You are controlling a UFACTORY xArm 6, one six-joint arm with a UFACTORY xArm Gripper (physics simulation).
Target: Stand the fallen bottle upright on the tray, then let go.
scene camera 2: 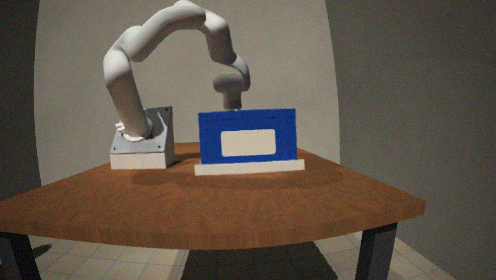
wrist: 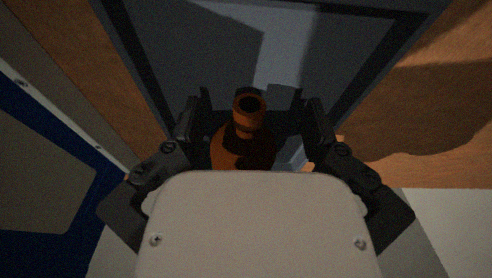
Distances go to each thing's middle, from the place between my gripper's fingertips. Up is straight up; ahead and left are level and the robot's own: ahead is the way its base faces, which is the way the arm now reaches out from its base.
My hand is 70 mm short of the brown bottle [wrist: 244,142], 10 mm to the left of it and 10 mm below it.
